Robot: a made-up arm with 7 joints.
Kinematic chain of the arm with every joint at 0, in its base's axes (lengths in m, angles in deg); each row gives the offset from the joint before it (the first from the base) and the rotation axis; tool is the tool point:
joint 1: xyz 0 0 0.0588 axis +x
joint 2: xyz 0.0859 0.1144 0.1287 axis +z
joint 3: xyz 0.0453 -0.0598 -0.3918 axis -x
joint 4: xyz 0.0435 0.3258 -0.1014 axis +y
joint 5: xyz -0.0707 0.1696 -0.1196 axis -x
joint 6: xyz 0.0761 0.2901 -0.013 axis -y
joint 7: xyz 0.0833 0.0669 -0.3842 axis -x
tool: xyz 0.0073 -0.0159 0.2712
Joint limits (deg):
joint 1: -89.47..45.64
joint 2: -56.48..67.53
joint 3: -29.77..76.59
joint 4: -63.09..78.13
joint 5: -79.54..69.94
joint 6: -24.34..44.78
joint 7: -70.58..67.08
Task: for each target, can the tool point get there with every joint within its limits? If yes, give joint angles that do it. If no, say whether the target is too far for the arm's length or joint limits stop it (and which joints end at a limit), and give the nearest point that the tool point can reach.
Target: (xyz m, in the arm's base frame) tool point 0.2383 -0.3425 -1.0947
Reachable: yes | joints -48.99 10.26 42.88 -39.38 -14.93 -9.86 12.52
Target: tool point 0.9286 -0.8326 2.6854
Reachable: no: too far | nearest point 0.3456 -0.7940 0.7840 | short by 1.989 m
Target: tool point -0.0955 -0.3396 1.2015
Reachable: no: joint limits stop it (at a limit: joint 1, joint 3, joint 6, joint 7) | nearest point -0.0956 0.0683 0.8028 | short by 0.570 m
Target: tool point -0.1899 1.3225 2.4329
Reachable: no: too far | nearest point -0.0346 0.7669 1.0017 | short by 1.543 m
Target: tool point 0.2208 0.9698 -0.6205
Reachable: yes | joints 8.26 8.18 33.72 31.24 -48.90 -2.76 35.42
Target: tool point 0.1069 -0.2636 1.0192
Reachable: no: joint limits stop it (at a limit: joint 1, joint 3, joint 6, joint 7) | nearest point 0.1090 0.0444 0.7733 | short by 0.394 m
